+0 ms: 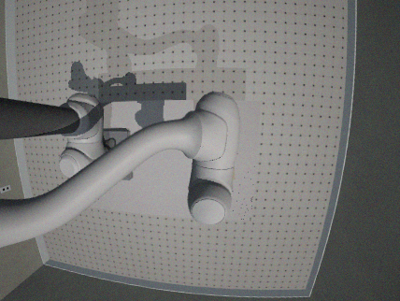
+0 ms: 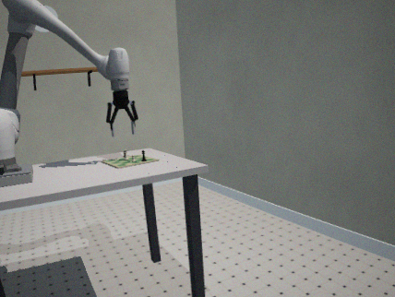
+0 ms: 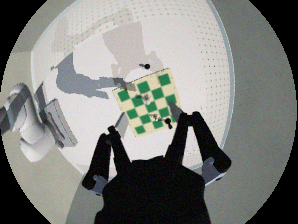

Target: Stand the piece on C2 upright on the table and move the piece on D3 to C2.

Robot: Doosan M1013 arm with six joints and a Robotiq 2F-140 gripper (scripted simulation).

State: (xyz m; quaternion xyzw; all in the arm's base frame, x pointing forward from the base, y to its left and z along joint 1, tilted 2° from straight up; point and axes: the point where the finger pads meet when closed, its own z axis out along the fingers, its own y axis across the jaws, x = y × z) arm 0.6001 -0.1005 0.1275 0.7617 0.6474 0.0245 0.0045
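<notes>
The pale piece is 12 cm below my hand. Also, from my hand: chessboard (15 cm below, 4 cm to the right).
</notes>
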